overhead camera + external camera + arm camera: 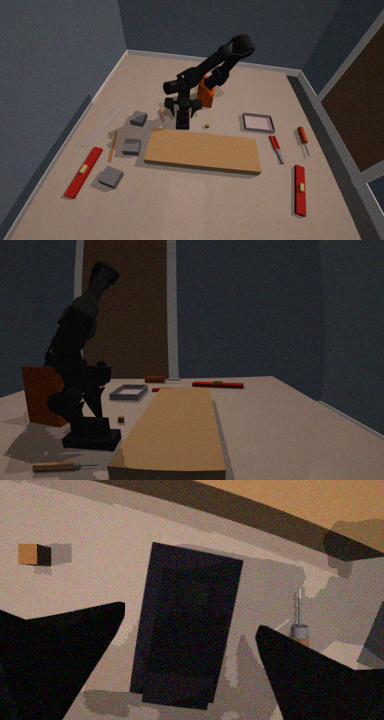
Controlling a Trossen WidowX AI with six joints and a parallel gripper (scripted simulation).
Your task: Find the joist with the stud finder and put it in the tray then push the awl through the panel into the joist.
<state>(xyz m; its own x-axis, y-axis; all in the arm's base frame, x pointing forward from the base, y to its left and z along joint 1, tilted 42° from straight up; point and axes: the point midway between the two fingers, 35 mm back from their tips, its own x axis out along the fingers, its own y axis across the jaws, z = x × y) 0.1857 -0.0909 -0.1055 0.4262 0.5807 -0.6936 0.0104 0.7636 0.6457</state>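
Now: gripper tip right at the stud finder. Round my gripper tip: awl (1 cm behind, 11 cm to the right, 3 cm below); pencil (16 cm ahead, 33 cm to the right, 4 cm below); small cube (3 cm ahead, 14 cm to the left, 3 cm below).
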